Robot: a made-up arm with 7 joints.
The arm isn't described. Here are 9 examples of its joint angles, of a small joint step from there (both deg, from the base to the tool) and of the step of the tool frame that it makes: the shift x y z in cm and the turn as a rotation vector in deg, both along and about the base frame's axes.
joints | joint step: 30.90 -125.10 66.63 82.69 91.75 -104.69 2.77 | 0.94 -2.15 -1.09 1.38 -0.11 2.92 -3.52
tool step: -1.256 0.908 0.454 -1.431 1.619 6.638
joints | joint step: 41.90 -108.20 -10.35 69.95 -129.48 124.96 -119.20 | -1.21 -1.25 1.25 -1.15 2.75 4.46 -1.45
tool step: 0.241 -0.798 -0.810 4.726 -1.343 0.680
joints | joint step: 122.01 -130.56 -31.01 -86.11 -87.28 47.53 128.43 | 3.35 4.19 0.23 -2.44 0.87 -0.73 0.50
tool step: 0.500 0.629 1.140 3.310 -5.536 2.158
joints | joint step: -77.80 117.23 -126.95 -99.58 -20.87 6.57 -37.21 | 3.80 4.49 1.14 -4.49 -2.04 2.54 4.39
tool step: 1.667 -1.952 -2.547 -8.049 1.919 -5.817
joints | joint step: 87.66 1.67 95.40 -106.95 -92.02 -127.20 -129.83 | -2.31 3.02 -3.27 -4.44 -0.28 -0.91 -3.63
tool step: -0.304 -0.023 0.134 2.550 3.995 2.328
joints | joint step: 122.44 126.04 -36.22 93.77 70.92 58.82 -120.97 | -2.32 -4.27 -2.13 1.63 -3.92 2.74 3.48
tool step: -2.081 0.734 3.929 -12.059 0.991 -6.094
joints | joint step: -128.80 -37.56 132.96 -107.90 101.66 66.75 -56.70 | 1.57 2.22 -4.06 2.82 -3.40 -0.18 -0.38
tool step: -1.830 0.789 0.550 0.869 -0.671 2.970
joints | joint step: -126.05 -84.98 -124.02 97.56 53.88 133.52 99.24 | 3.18 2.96 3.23 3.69 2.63 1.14 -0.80
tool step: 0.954 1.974 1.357 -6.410 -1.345 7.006
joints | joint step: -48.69 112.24 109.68 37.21 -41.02 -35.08 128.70 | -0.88 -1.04 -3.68 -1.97 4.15 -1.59 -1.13
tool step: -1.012 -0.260 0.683 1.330 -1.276 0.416
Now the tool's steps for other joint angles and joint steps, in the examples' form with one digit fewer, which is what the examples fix.
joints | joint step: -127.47 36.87 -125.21 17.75 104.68 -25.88 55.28 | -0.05 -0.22 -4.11 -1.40 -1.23 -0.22 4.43
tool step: 0.99 -0.32 0.99 5.93 -0.46 2.15
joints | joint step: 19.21 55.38 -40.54 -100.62 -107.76 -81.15 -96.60 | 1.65 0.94 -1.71 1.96 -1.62 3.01 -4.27
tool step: -0.13 -0.18 0.09 3.26 -4.29 -4.65
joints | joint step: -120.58 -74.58 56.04 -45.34 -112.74 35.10 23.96 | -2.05 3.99 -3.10 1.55 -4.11 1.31 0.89
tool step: 0.04 -0.98 1.31 -5.39 0.65 -2.07
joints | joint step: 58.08 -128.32 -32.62 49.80 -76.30 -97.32 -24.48 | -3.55 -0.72 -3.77 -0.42 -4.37 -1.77 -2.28
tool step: 1.02 3.67 -1.45 -9.95 5.40 0.31
